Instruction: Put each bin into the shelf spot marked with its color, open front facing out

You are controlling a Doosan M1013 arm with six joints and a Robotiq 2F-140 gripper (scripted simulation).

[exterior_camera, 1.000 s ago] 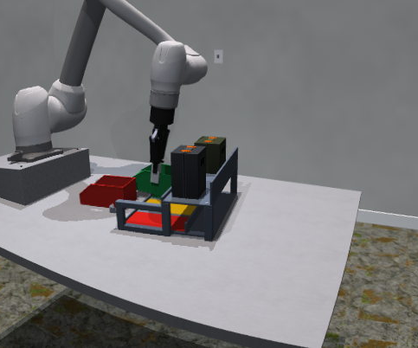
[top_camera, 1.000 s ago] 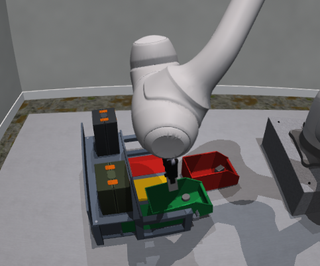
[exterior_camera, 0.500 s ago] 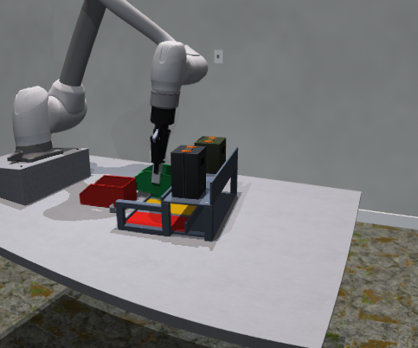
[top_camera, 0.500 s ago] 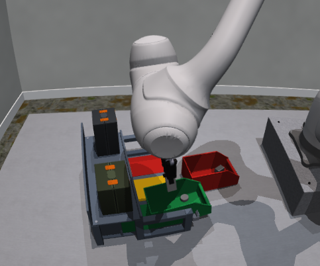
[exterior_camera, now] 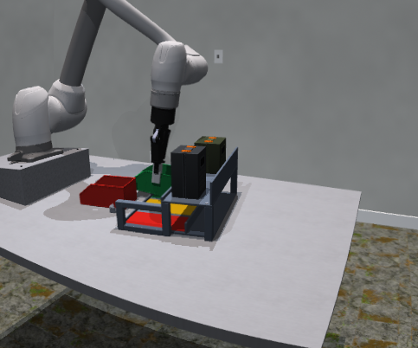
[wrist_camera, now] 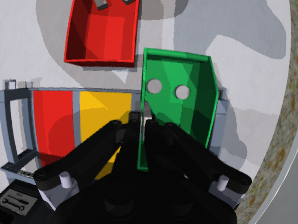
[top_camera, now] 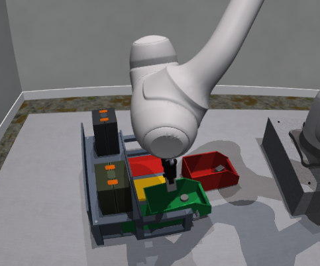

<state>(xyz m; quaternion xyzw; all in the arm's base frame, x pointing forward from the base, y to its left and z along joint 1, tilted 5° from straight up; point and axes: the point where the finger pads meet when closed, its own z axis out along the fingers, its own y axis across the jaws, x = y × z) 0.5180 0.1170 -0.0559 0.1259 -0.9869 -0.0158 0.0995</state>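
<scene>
The green bin is 40 mm to the left of my hand, 40 mm below it and 20 mm behind it. From my hand the other things lie so: red bin 130 mm behind, 100 mm to the right, 60 mm below.
</scene>
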